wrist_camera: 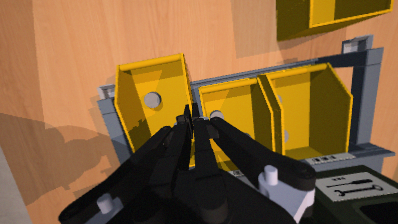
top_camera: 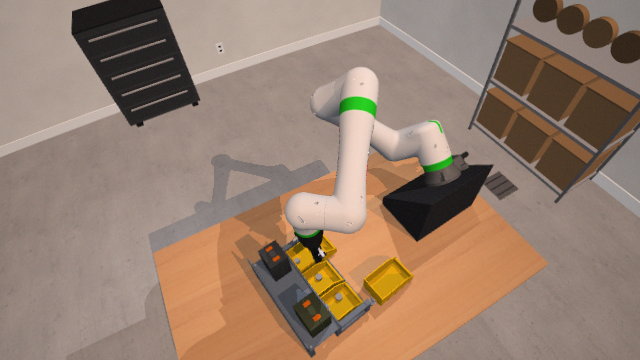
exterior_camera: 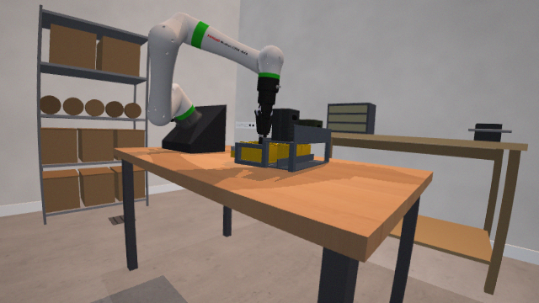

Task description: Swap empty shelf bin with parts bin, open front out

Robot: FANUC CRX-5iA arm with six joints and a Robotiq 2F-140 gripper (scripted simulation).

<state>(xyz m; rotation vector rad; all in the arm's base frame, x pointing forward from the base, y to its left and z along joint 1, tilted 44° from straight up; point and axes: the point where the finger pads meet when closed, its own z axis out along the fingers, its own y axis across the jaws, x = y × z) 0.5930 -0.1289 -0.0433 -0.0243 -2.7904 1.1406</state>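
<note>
My hand is 7 cm to the left of the grey round part, 6 cm above it and 3 cm past it. The rest, counted from my hand: grey shelf 8 cm ahead, 7 cm to the left, 2 cm below.
</note>
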